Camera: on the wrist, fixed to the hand. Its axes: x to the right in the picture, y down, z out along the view.
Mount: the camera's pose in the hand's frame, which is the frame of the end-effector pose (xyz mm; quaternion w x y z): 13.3 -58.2 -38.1 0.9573 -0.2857 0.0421 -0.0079
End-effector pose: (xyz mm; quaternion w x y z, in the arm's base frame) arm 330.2 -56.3 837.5 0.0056 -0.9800 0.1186 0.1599
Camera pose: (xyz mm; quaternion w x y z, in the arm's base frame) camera 368.0 -4.7 867.9 0.2784 0.9474 -0.0603 -0.1457
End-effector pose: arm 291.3 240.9 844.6 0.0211 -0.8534 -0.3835 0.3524
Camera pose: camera 283.7 299.8 883.2 0.2047 0.8348 0.4737 -0.1917
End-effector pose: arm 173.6 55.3 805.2 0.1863 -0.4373 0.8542 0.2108
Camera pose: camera 209.3 -4.3 819.1 0.0191 -0.4875 0.7619 0.4260
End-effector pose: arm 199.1 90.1 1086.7 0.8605 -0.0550 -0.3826 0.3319
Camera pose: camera 262.8 59.3 1088.5 0.8268 -0.3095 -0.4253 0.1993
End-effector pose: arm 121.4 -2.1 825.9 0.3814 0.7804 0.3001 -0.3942
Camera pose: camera 98.1 62.6 809.0 0.5724 0.6524 0.4222 -0.2618
